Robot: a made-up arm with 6 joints.
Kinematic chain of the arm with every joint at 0, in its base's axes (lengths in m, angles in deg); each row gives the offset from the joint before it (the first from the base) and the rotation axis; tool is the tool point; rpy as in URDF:
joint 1: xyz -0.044 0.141 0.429 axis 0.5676 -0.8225 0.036
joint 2: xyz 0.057 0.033 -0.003 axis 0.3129 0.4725 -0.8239
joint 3: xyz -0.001 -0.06 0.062 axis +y
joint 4: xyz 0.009 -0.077 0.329 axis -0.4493 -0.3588 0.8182
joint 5: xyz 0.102 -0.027 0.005 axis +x
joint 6: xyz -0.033 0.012 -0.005 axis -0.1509 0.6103 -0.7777
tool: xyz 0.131 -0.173 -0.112 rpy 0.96 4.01 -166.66
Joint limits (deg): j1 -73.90..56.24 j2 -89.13..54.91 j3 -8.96..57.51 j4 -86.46..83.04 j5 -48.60..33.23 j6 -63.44..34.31
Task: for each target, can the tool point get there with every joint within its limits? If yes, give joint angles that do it. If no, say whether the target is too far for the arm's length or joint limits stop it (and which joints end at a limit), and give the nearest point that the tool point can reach.
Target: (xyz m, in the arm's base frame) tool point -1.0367 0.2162 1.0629
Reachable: no: too far | nearest point -0.5742 0.1716 0.7925 | short by 0.538 m
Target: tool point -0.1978 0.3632 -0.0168
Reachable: no: joint limits stop it (at a limit: joint 1, joint 3, joint 5) | nearest point -0.0473 0.4535 0.1226 | short by 0.224 m
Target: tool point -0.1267 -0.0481 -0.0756
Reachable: no: joint limits stop it (at a limit: joint 1, joint 2, joint 3, joint 5) | nearest point -0.0019 -0.1168 0.1653 | short by 0.280 m
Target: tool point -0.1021 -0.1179 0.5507
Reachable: yes | joints 1.63 33.90 31.97 -68.19 -1.46 -0.94
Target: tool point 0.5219 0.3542 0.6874
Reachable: yes | joints -38.32 -31.07 17.48 52.73 -41.77 20.10
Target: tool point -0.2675 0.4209 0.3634
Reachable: no: joint limits stop it (at a limit: joint 1, joint 2, joint 3, joint 4, joint 6) | nearest point -0.1734 0.5176 0.3228 | short by 0.141 m
